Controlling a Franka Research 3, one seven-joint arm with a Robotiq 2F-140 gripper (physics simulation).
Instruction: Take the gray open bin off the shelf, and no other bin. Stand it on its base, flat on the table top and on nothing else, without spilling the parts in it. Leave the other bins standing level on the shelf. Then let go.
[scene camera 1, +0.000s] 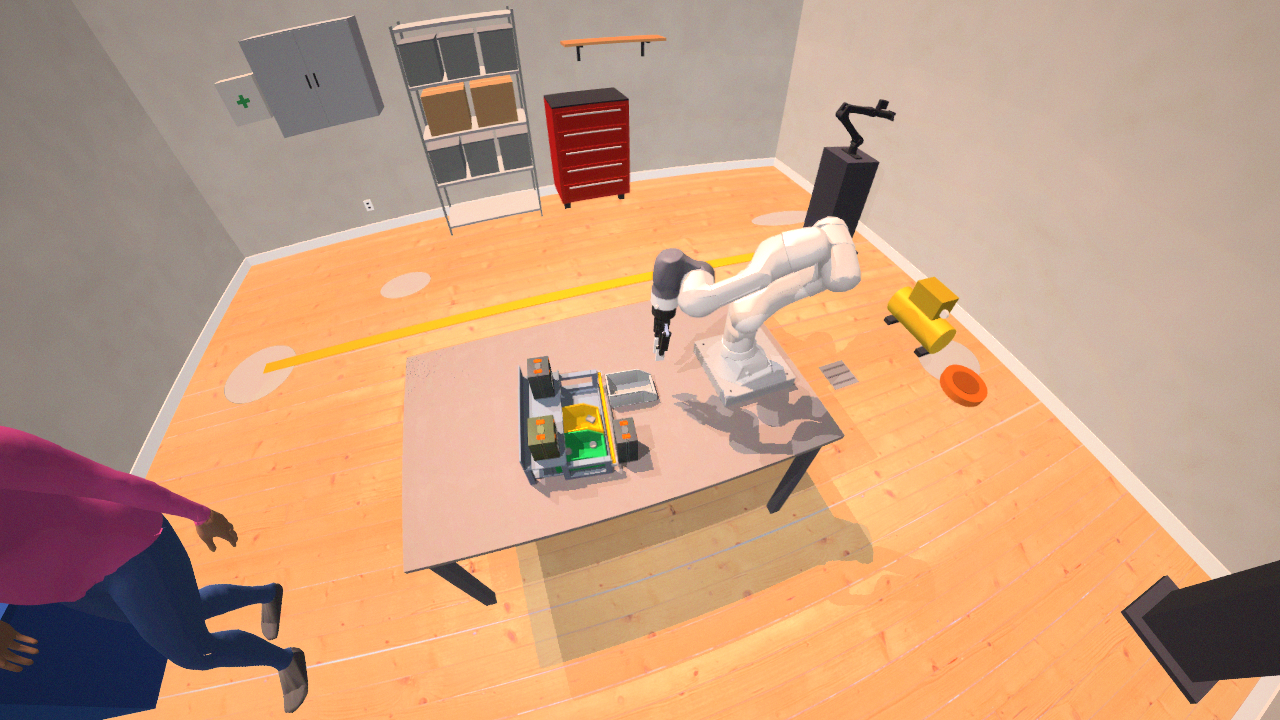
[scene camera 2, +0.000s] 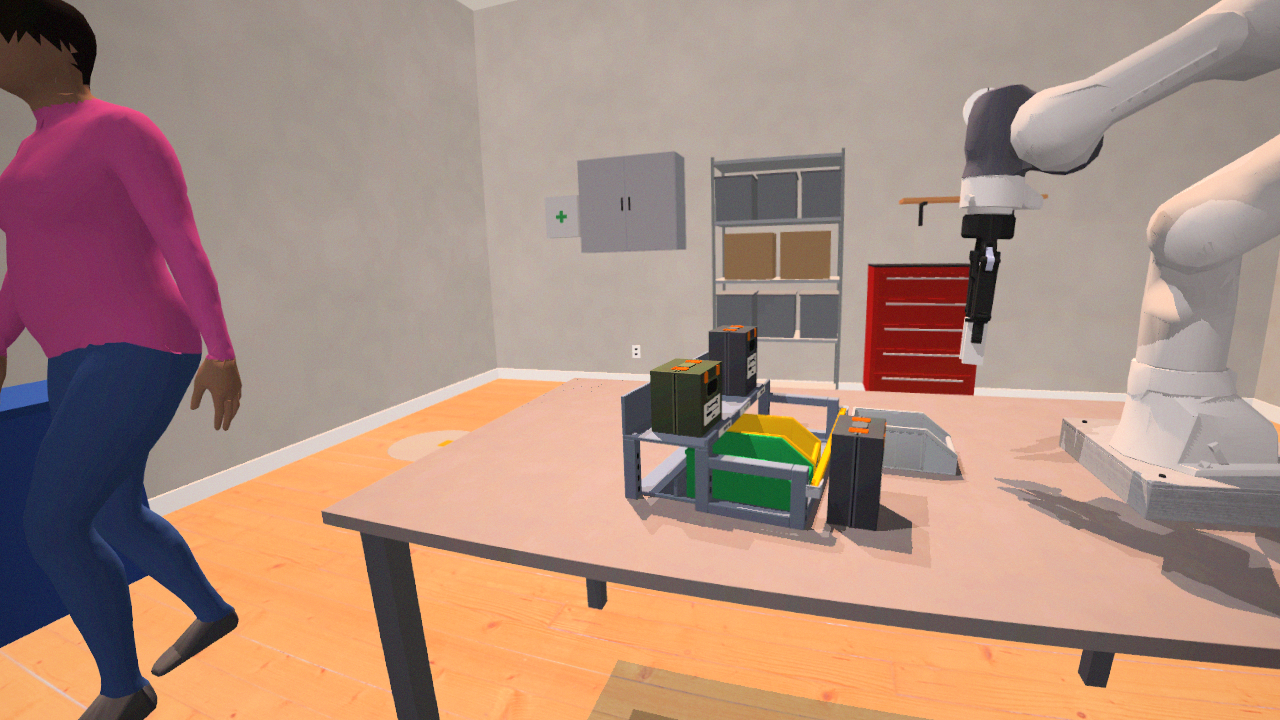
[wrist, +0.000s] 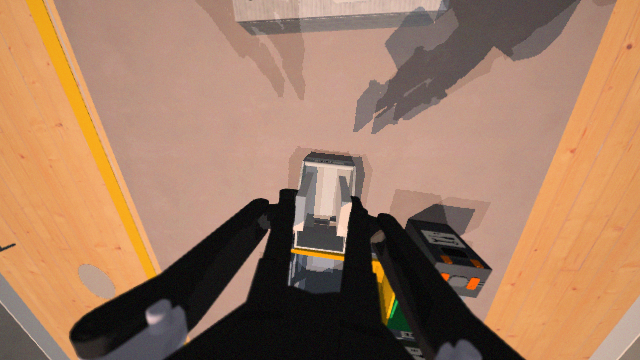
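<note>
The gray open bin (scene camera 1: 631, 386) (scene camera 2: 920, 449) (wrist: 327, 187) stands upright on its base on the table top, in front of the shelf (scene camera 2: 756, 465) on the robot's side. Whether parts lie in it is too small to tell. My gripper (scene camera 1: 659, 356) (scene camera 2: 973, 343) (wrist: 324, 186) points down well above the table, clear of the bin. Its fingers stand a little apart with nothing between them. The yellow bin (scene camera 1: 577, 417) (scene camera 2: 784, 428) and the green bin (scene camera 1: 580, 445) (scene camera 2: 747, 476) sit side by side on the shelf and look level.
An olive case (scene camera 1: 541, 437) (scene camera 2: 683, 399) and a dark case (scene camera 1: 540, 377) (scene camera 2: 735, 360) stand on the shelf's upper level. Another dark case (scene camera 1: 626, 440) (scene camera 2: 856, 472) (wrist: 450, 255) stands on the table before the shelf, near the green bin. A person (scene camera 1: 80, 519) (scene camera 2: 107, 232) is beyond the table's left side.
</note>
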